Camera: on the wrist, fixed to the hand. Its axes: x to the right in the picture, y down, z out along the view.
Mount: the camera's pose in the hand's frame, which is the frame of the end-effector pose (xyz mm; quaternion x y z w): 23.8 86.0 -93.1 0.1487 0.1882 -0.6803 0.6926
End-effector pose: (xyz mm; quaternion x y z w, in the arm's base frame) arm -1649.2 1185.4 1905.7 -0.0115 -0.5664 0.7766 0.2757
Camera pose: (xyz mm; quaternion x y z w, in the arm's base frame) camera -1674.3 1259.5 1803.2 0.2722 -0.2327 0.4324 0.8275
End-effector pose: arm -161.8 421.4 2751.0 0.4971 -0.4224 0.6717 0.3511
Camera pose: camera -279.2 473.9 2741.3 0.5574 0.2116 0.3827 0.7057
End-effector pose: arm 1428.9 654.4 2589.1 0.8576 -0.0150 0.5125 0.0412
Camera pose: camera 1352.6 577.1 2658.7 0.5138 0.6570 0.4905 0.2525
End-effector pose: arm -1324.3 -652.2 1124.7 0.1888 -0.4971 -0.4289 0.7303
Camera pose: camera -1200.6 -637.4 1158.1 0.6582 -0.1422 -0.6844 0.2795
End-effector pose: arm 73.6 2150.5 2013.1 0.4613 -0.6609 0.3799 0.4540
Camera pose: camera 10.9 2254.5 2056.4 0.7651 -0.0020 0.1394 0.6287
